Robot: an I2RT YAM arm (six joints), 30 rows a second.
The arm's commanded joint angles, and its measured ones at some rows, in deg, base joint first. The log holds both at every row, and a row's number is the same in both.
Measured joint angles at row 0:
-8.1, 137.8, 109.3, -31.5, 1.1, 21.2
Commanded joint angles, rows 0 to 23:
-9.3, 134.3, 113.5, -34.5, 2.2, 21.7
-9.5, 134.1, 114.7, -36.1, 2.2, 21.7
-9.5, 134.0, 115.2, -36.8, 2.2, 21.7
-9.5, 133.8, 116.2, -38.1, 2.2, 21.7
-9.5, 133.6, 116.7, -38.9, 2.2, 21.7
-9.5, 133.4, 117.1, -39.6, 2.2, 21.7
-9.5, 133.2, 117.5, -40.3, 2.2, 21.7
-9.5, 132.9, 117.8, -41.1, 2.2, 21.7
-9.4, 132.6, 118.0, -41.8, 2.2, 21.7
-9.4, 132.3, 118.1, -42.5, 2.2, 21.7
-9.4, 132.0, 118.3, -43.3, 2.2, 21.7
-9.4, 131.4, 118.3, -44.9, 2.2, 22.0
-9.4, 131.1, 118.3, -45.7, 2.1, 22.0
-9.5, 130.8, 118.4, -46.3, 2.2, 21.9
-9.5, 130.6, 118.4, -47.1, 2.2, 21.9
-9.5, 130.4, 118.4, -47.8, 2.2, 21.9
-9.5, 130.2, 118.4, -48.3, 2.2, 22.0
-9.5, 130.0, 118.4, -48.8, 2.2, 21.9
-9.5, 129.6, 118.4, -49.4, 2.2, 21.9
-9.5, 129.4, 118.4, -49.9, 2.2, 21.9
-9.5, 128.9, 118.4, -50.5, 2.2, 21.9
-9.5, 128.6, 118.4, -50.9, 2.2, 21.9
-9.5, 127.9, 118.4, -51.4, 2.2, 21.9
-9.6, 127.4, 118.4, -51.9, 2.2, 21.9
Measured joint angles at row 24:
-9.2, 131.7, 117.1, -51.0, 1.1, 21.2
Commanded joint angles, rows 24 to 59:
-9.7, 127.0, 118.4, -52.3, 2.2, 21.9
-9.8, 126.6, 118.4, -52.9, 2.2, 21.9
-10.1, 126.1, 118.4, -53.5, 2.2, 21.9
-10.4, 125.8, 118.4, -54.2, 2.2, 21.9
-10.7, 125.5, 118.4, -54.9, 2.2, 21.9
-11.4, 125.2, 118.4, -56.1, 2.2, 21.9
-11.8, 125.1, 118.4, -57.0, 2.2, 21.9
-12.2, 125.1, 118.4, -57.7, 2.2, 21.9
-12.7, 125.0, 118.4, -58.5, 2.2, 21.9
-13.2, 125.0, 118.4, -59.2, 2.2, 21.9
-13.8, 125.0, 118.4, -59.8, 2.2, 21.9
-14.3, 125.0, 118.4, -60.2, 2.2, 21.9
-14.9, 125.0, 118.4, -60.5, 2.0, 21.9
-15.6, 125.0, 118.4, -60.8, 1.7, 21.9
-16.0, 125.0, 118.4, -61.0, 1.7, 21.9
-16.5, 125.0, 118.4, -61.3, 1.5, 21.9
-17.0, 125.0, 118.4, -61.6, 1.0, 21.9
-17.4, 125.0, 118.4, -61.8, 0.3, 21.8
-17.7, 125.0, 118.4, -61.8, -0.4, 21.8
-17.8, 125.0, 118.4, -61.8, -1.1, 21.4
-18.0, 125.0, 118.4, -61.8, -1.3, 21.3
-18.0, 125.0, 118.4, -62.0, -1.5, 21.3
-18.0, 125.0, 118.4, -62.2, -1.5, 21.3
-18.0, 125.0, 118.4, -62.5, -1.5, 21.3
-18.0, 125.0, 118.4, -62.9, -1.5, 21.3
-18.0, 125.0, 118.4, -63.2, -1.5, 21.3
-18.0, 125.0, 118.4, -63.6, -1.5, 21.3
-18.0, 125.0, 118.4, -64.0, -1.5, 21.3
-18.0, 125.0, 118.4, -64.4, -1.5, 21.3
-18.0, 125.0, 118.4, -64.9, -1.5, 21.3
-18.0, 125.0, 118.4, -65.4, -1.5, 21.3
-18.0, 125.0, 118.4, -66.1, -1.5, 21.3
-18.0, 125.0, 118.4, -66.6, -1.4, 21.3
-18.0, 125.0, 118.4, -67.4, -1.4, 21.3
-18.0, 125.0, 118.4, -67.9, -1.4, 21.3
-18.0, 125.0, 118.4, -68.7, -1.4, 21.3
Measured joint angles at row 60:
-17.5, 127.1, 117.2, -67.6, -2.5, 21.0
